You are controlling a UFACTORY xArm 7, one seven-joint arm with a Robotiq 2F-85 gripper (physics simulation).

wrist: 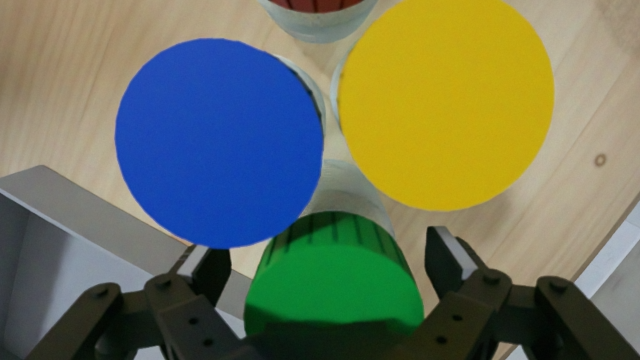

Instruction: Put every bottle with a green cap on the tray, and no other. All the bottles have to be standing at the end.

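Note:
The green-capped bottle (335, 280) stands at the bottom centre of the wrist view, its cap between the spread fingers, with a gap on each side. My gripper (326, 248) is open and holds nothing. Shadow and the gripper's dark body cover the cap's near edge. The grey tray (100, 220) lies at the lower left, partly behind the left finger. A blue-capped bottle (220, 142) stands just beyond the left fingertip, its cap edge meeting that fingertip in the view. A yellow-capped bottle (445, 105) stands beyond the right fingertip.
A bottle with a red cap (315, 5) stands at the top edge, partly cut off, behind the blue and yellow ones. The bottles stand close together on the wooden table (565, 200). The table's edge runs across the lower right, with a pale strip beyond it.

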